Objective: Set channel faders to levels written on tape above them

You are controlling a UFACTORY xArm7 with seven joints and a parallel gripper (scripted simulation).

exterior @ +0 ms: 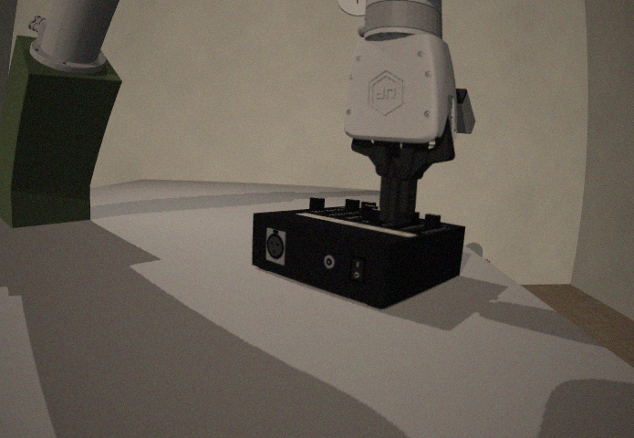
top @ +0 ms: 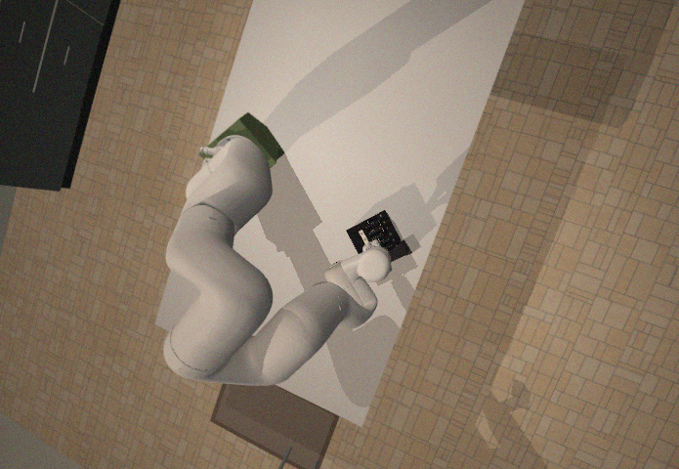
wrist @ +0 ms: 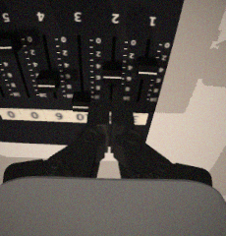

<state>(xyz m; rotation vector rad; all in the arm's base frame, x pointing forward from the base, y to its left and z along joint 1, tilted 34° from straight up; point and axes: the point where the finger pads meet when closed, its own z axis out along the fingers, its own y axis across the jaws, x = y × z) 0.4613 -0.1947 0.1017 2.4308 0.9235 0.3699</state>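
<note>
My hand is 100 mm to the right of the master fader cap, 60 mm past it and 10 mm above it.
</note>
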